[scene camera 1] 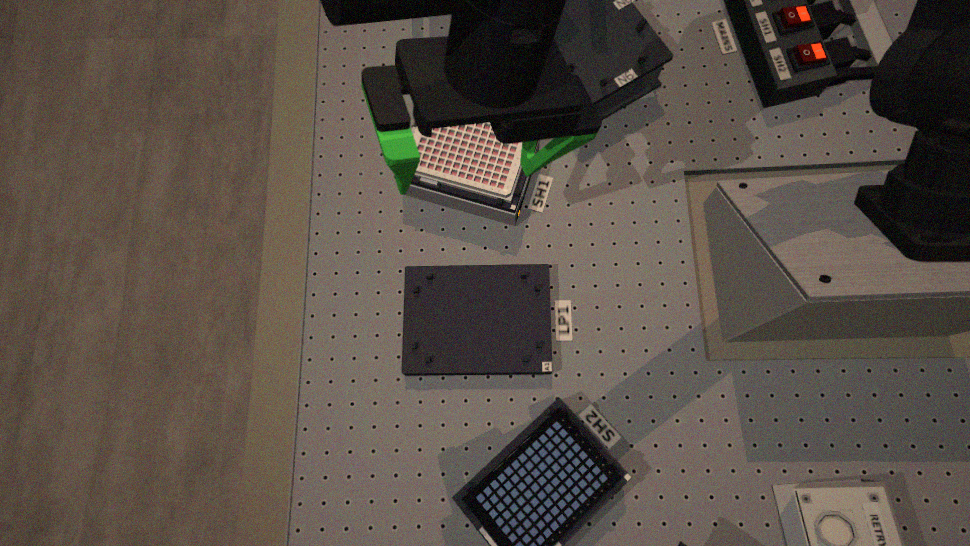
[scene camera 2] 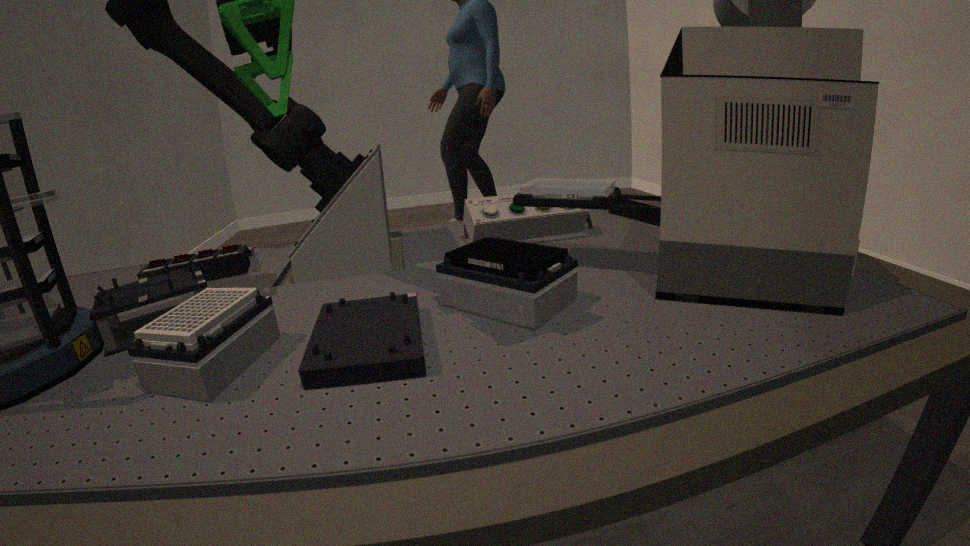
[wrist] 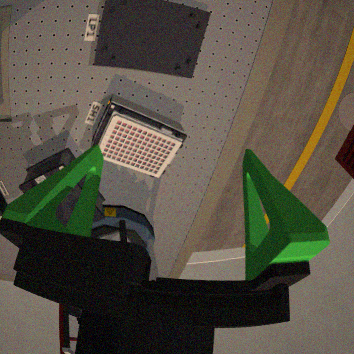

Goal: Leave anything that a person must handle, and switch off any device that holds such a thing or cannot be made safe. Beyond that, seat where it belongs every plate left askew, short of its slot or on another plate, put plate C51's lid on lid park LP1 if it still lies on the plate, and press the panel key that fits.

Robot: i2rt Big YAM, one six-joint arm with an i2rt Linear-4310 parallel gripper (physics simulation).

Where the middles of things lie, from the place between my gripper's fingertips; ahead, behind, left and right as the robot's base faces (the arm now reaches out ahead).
The pink-welled plate [scene camera 1: 469, 157] lies 210 mm below my hand, 130 mm to the right of it and 20 mm ahead of it. From my hand the other things lie so: blue-welled plate [scene camera 1: 547, 483]: 220 mm to the left, 210 mm below, 70 mm behind; then station labelled SH1 [scene camera 2: 201, 374]: 240 mm below, 130 mm to the right, 10 mm ahead; then dark pad LP1 [scene camera 2: 372, 340]: 250 mm below, 50 mm to the left, 10 mm behind.
